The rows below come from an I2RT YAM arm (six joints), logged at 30 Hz.
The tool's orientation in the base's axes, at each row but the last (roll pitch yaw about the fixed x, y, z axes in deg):
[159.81, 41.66, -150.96]
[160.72, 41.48, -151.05]
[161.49, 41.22, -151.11]
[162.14, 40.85, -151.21]
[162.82, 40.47, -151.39]
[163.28, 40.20, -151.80]
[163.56, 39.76, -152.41]
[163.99, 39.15, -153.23]
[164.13, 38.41, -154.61]
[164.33, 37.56, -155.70]
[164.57, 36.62, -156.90]
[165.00, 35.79, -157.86]
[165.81, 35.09, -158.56]
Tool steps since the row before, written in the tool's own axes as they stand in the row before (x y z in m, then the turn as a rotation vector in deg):
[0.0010, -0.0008, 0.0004, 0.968, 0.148, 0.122]
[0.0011, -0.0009, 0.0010, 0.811, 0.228, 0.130]
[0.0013, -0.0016, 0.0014, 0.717, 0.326, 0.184]
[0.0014, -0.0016, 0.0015, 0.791, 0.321, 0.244]
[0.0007, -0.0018, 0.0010, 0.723, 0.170, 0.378]
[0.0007, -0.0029, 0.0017, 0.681, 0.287, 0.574]
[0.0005, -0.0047, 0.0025, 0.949, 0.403, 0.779]
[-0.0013, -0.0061, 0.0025, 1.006, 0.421, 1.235]
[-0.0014, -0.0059, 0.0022, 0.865, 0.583, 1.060]
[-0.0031, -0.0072, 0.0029, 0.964, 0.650, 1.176]
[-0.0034, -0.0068, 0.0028, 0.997, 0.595, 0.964]
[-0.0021, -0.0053, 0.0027, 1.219, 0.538, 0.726]
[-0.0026, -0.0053, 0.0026, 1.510, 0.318, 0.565]
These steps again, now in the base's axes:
[0.0000, -0.0007, -0.0012, -0.683, -0.172, -0.691]
[0.0002, -0.0005, -0.0017, -0.629, -0.053, -0.573]
[0.0007, -0.0008, -0.0022, -0.609, 0.084, -0.526]
[0.0007, -0.0008, -0.0024, -0.631, 0.087, -0.619]
[0.0011, -0.0010, -0.0016, -0.437, 0.074, -0.706]
[0.0020, -0.0015, -0.0023, -0.401, 0.284, -0.796]
[0.0035, -0.0024, -0.0032, -0.569, 0.388, -1.094]
[0.0055, -0.0030, -0.0023, -0.429, 0.619, -1.466]
[0.0053, -0.0031, -0.0021, -0.494, 0.707, -1.211]
[0.0074, -0.0034, -0.0019, -0.553, 0.785, -1.346]
[0.0073, -0.0032, -0.0016, -0.639, 0.630, -1.213]
[0.0054, -0.0026, -0.0020, -0.878, 0.407, -1.169]
[0.0057, -0.0026, -0.0016, -1.062, 0.063, -1.252]

